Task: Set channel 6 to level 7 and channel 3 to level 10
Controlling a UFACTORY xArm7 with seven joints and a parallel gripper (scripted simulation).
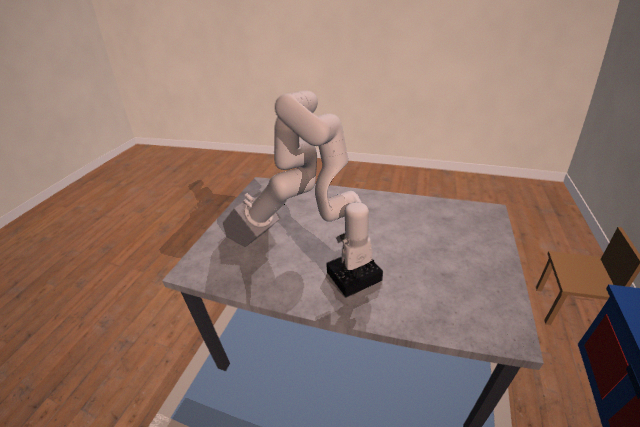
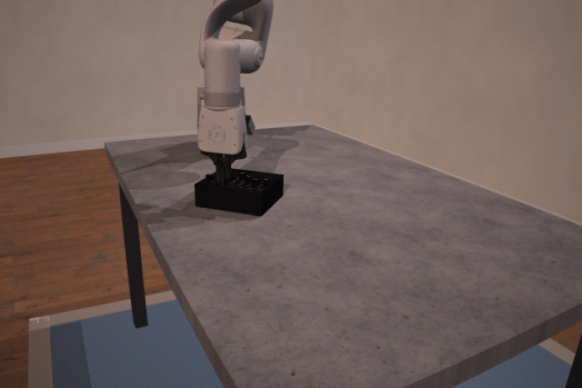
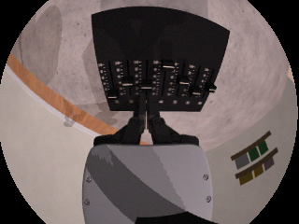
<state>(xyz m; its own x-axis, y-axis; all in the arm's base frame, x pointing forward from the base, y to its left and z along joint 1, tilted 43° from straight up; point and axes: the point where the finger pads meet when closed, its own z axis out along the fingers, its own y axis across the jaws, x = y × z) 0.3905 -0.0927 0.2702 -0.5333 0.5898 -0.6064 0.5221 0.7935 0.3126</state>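
My gripper is now 3 cm short of the fader cap, 6 cm to the right of it and 1 cm above it.
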